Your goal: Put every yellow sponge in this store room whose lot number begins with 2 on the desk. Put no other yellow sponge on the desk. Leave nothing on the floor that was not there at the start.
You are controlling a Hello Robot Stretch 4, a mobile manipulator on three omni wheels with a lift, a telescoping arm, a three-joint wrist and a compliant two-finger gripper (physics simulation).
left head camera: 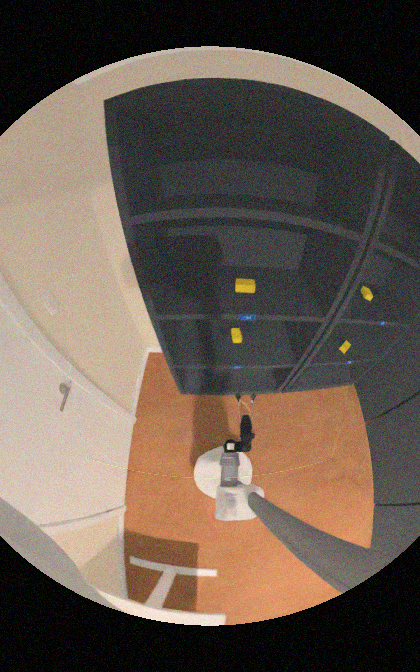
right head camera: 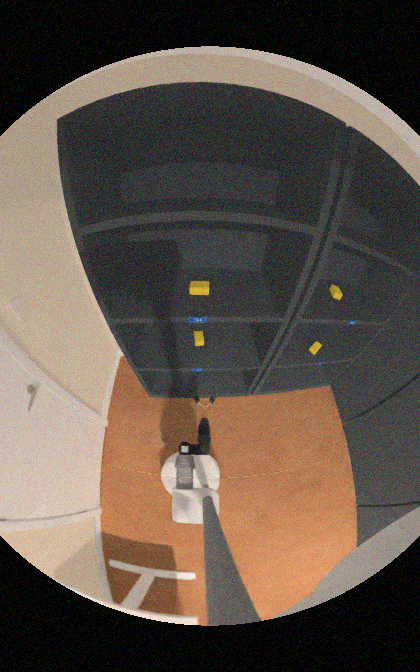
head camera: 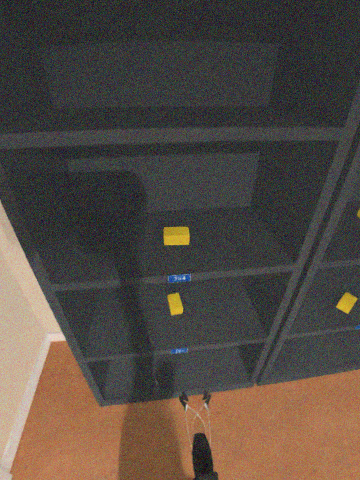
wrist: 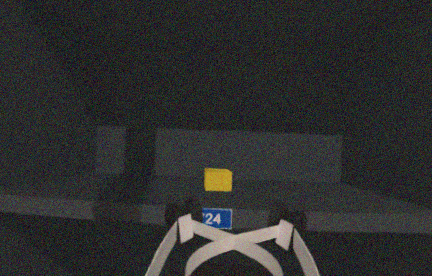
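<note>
A yellow sponge lies on the upper of two labelled shelves in the left bay. Its shelf edge has a blue label. A second yellow sponge lies on the shelf below, above another blue label. In the wrist view, a yellow sponge lies beyond a blue label showing "24"; its left end is hidden by a finger. My gripper is open and empty, in front of the left bay.
Two more yellow sponges lie in the right bay of the dark shelving. Dark units stand along the right side. A door with a handle is at the left. A white T-shaped foot stands near the bottom left.
</note>
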